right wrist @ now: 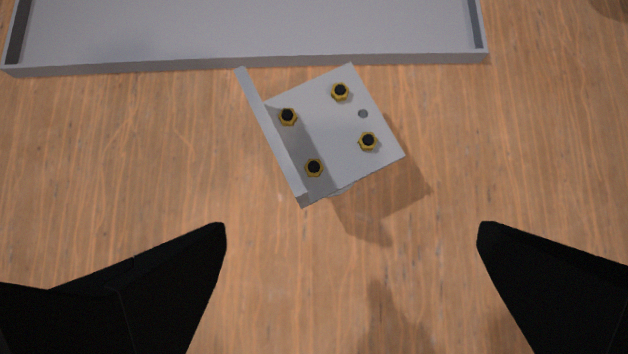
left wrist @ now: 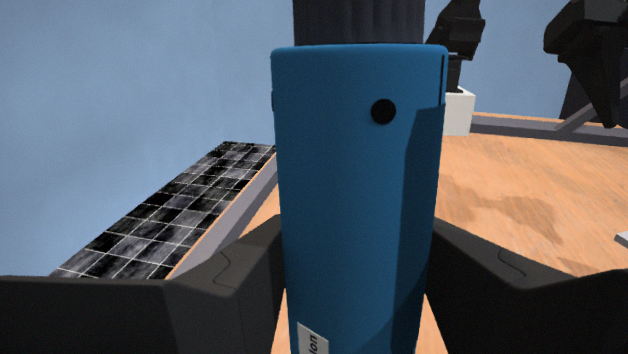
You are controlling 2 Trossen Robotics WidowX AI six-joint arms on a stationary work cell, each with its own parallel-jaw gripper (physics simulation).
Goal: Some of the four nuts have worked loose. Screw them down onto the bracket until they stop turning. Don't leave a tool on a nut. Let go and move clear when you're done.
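Frame: origin at the left arm's base, x left, y ahead, z down, level; millimetres.
Seen in the pictures: left gripper, fingertip midpoint: point(left wrist: 349, 226); right gripper, fingertip midpoint: point(right wrist: 350, 234).
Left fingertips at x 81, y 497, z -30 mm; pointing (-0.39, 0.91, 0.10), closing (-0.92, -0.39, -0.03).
Pixels of each thing's top centre, then the offset from my left fingertips to it. "*": a spot on its surface instead. Level surfaces: height alone.
- power driver, surface spot: point(left wrist: 345, 165) * dx +18, dy -29, dz -36 mm
- back nut, top centre: point(right wrist: 327, 126) dx -278, dy -29, dz +71 mm
- grey shallow tray, surface spot: point(right wrist: 250, 61) * dx -281, dy -132, dz +136 mm
- wooden table, surface height: dz +145 mm
- white block, top centre: point(left wrist: 442, 89) dx -455, dy +449, dz +63 mm
My left gripper point(left wrist: 349, 226) is shut on the blue body of a power driver point(left wrist: 345, 165), with a dark ribbed collar at the top of the view. The driver's tip is out of view. In the right wrist view a grey angled bracket point(right wrist: 332, 127) stands on the table, with its upright flange at the left. It carries a back nut point(right wrist: 340, 92), a left nut point(right wrist: 287, 117), a right nut point(right wrist: 368, 141) and a front nut point(right wrist: 314, 168), all brass-coloured around black stud ends. How tightly each sits is hard to tell. My right gripper point(right wrist: 350, 234) is open and empty, nearer the view's bottom than the bracket.
A grey shallow tray point(right wrist: 250, 61) lies behind the bracket. In the left wrist view are the wooden table point(left wrist: 500, 165), its grey edge rail point(left wrist: 530, 126), a white block point(left wrist: 459, 112) with a black thing on it, and black arm parts point(left wrist: 595, 55) at the upper right.
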